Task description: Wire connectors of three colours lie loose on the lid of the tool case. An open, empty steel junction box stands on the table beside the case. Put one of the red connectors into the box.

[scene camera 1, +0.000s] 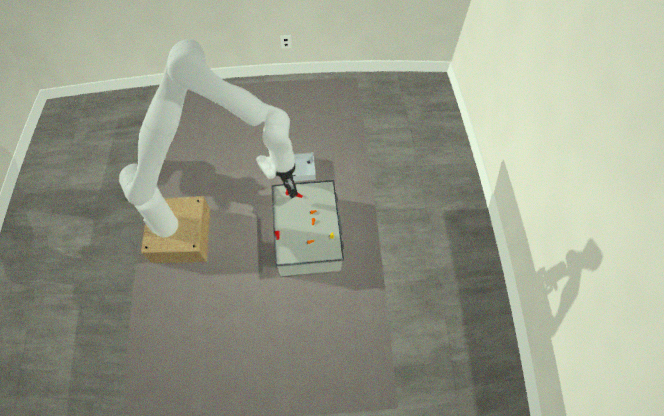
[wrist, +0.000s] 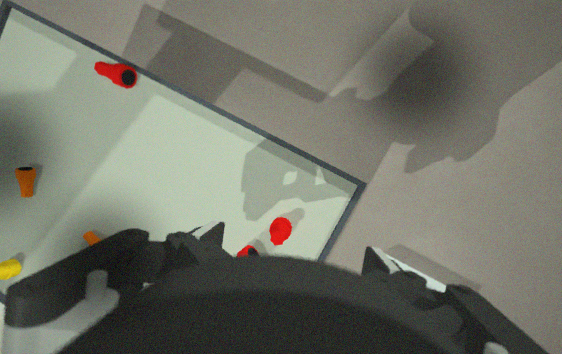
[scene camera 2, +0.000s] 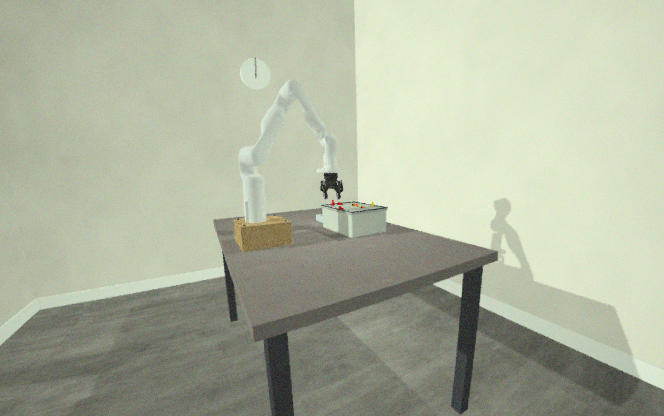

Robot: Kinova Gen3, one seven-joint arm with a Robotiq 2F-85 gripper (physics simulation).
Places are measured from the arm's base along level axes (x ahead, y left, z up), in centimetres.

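Pixels of known places: gripper, fingertip midpoint: (scene camera 1: 287,186) (wrist: 292,249) (scene camera 2: 332,199); arm's base, origin of the base link: (scene camera 1: 166,225) (scene camera 2: 256,221).
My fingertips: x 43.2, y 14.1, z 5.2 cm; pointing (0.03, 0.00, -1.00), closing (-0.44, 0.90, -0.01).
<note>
For each thing: its top centre in the pictures, then the offset to it from my fingertips. "spot": a spot on its surface instead. Level surfaces: height alone.
- second red connector, middle of its top: (wrist: 236,269) (scene camera 1: 298,193) dx +3.9, dy -2.0, dz -1.6 cm
- third red connector, middle of its top: (wrist: 104,68) (scene camera 1: 277,233) dx -2.3, dy -17.2, dz -1.6 cm
- steel junction box, middle of its top: (scene camera 1: 301,164) (scene camera 2: 327,214) dx +3.3, dy +16.7, dz -11.6 cm
- yellow connector, middle of its top: (scene camera 1: 332,233) (scene camera 2: 372,201) dx +15.6, dy -16.9, dz -0.8 cm
- tool case, surface spot: (scene camera 2: 368,223) spot: dx +7.7, dy -26.2, dz -9.6 cm
- table, its level: dz -15.4 cm
My gripper (scene camera 1: 293,195) (scene camera 2: 332,196) (wrist: 292,249) is open and empty, pointing down a little above the case lid (scene camera 1: 295,254) (wrist: 170,155) at its box-side end. One red connector (scene camera 1: 287,192) (scene camera 2: 333,202) (wrist: 280,230) stands upright there, between the fingers' lines in the wrist view but below the tips. A second red connector (scene camera 1: 299,195) (wrist: 247,251) lies close beside it, partly hidden by the gripper in the wrist view. A third red connector (scene camera 1: 277,235) (wrist: 116,74) lies at the lid's long edge. The steel junction box (scene camera 1: 306,171) (scene camera 2: 319,218) stands beside the case, partly hidden by the arm.
Several orange connectors, one of them near the middle (scene camera 1: 313,221), lie on the lid, with a yellow connector (scene camera 1: 331,235) (scene camera 2: 372,204) (wrist: 9,269) near the far long edge. The arm's base stands on a wooden block (scene camera 1: 186,225) (scene camera 2: 265,235). The tool case (scene camera 2: 368,223) rises well above the table (scene camera 2: 350,270).
</note>
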